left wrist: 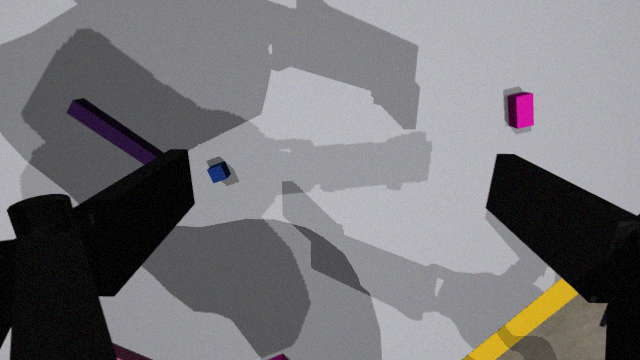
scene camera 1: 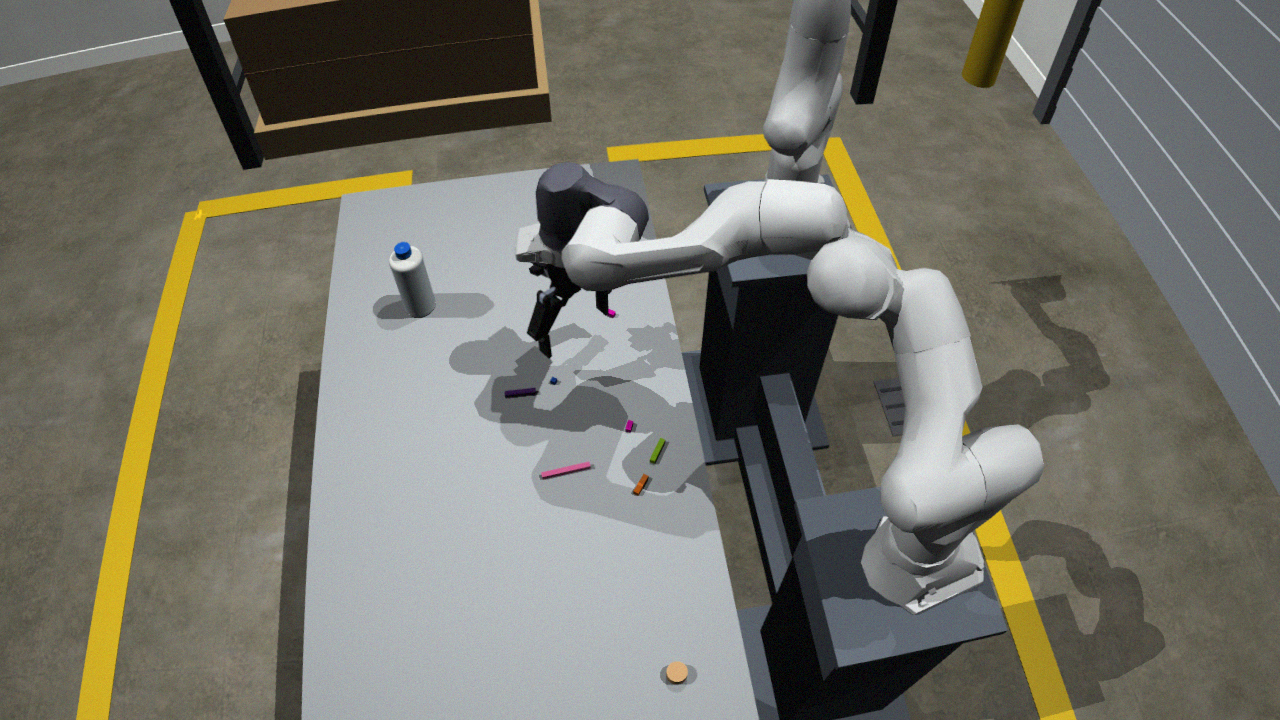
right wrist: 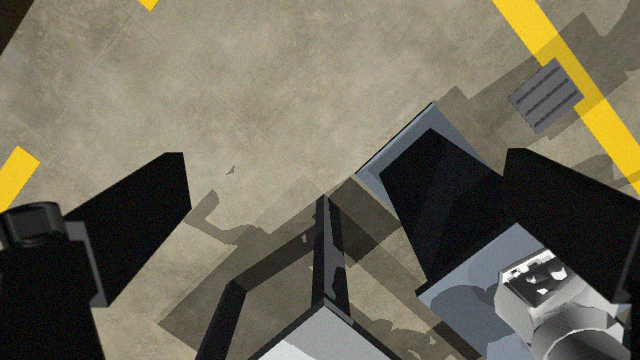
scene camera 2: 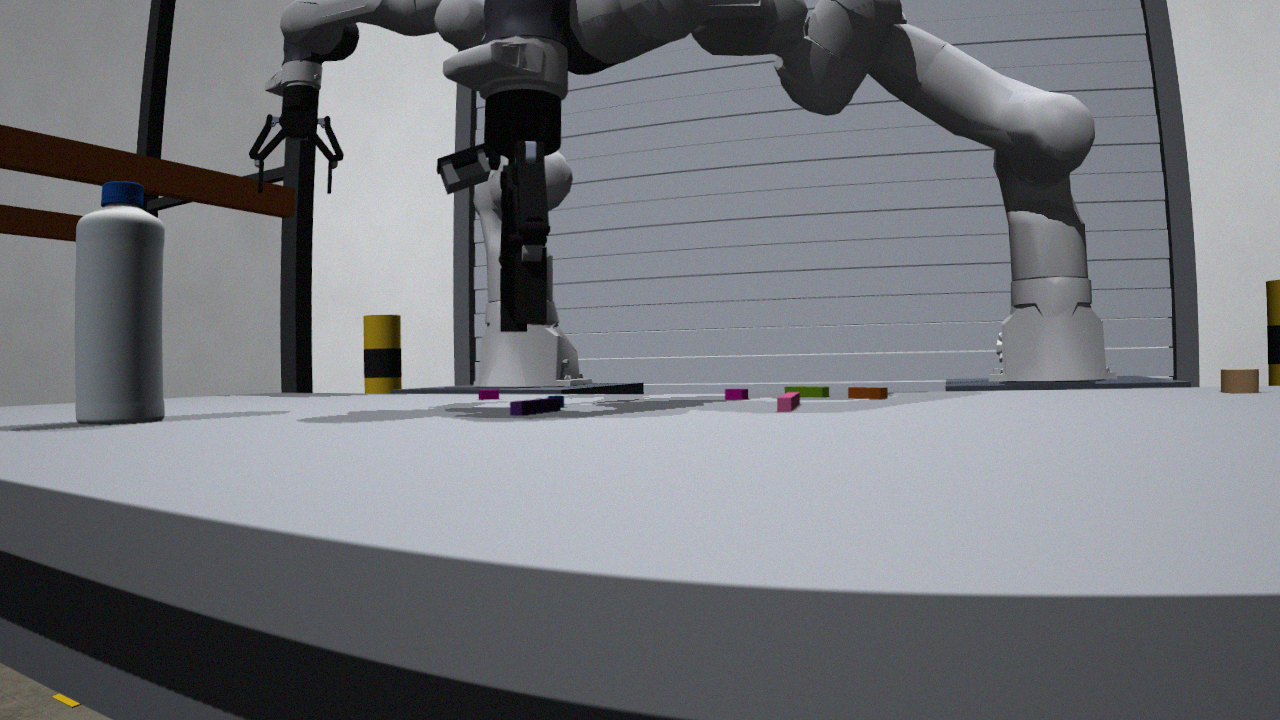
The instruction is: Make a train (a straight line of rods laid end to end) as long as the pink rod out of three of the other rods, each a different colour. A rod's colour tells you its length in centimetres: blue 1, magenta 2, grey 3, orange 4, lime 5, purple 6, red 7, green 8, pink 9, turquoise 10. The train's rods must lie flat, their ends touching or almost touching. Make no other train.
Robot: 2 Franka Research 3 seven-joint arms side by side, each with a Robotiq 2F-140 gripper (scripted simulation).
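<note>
I can see my left gripper (scene camera 2: 521,328), and the gripper is visible again both in the left wrist view (left wrist: 341,179) and in scene camera 1 (scene camera 1: 574,331). There is my right gripper (scene camera 2: 294,191) too, which I also find in the right wrist view (right wrist: 344,179). A magenta rod (left wrist: 520,105) is in view as well.
</note>
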